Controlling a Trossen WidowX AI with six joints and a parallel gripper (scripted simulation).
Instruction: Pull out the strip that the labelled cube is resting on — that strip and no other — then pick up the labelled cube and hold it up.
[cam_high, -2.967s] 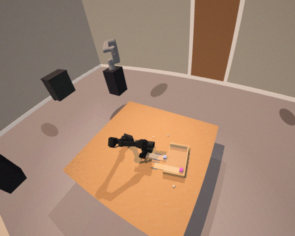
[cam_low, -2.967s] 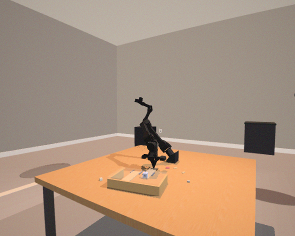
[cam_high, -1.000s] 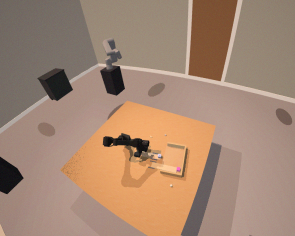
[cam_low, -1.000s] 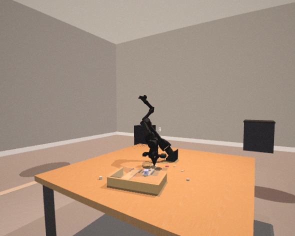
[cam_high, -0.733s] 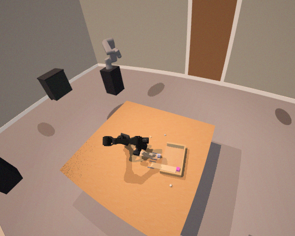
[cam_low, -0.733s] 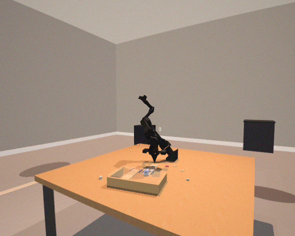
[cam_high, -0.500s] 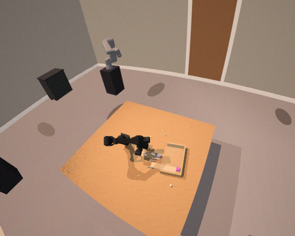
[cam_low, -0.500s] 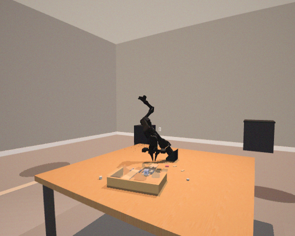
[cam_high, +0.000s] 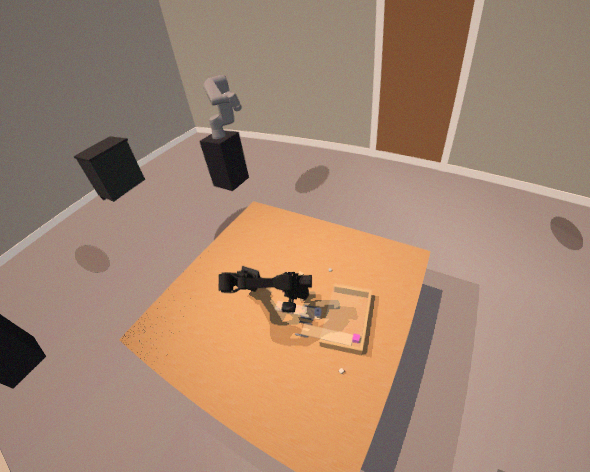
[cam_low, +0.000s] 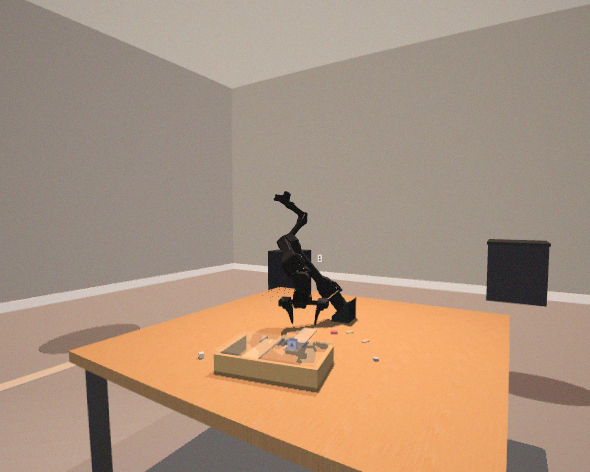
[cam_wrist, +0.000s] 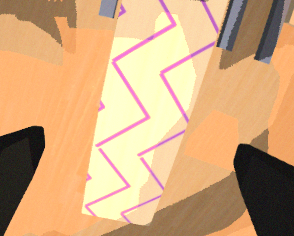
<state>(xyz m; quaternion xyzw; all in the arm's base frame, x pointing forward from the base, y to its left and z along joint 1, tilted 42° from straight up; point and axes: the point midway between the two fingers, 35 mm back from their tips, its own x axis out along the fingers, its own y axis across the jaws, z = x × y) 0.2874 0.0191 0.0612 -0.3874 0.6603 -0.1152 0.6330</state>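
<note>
Right now my gripper tip is 5 cm above the zigzag strip and 2 cm short of it. Round my gripper tip: labelled cube (12 cm ahead, 3 cm to the left, 3 cm below).
</note>
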